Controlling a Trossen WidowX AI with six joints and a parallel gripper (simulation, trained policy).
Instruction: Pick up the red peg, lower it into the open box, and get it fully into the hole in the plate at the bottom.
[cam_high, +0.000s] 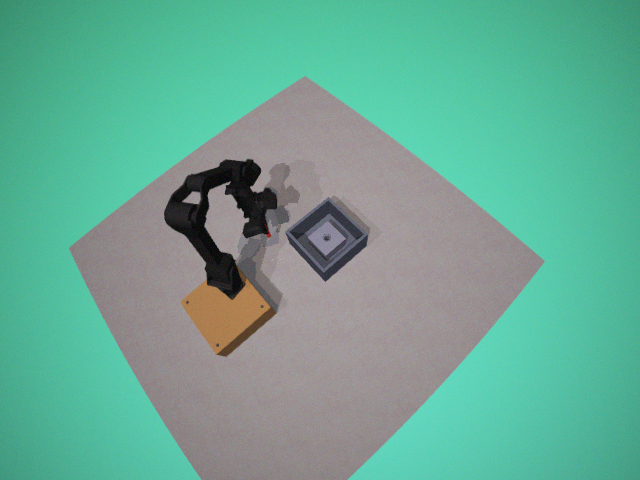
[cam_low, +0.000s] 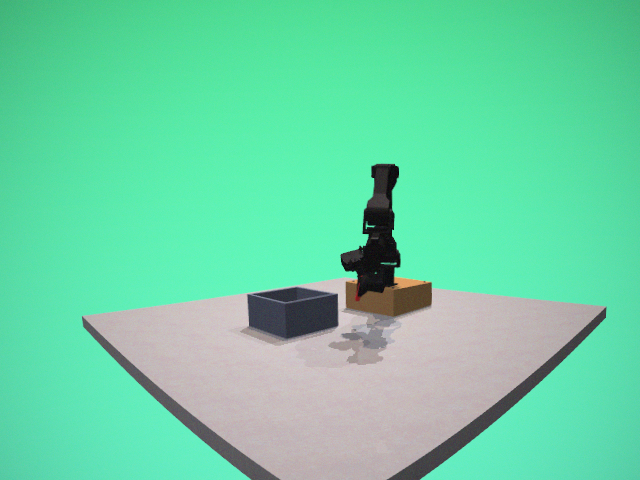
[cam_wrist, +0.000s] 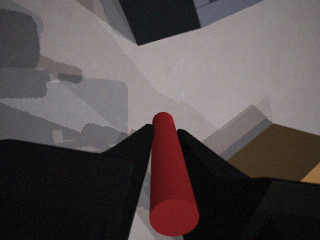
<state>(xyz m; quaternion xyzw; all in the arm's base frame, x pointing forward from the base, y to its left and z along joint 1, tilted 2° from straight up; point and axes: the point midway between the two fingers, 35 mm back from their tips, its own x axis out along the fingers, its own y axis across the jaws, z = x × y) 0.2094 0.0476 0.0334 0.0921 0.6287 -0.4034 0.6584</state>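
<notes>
Now: the light grey plate 110 mm ahead of my gripper tip, 160 mm to the right of it and 50 mm below it. The rest, counted from my gripper tip: grey box: 110 mm ahead, 160 mm to the right, 70 mm below; then red peg: 10 mm to the left, 20 mm above.
</notes>
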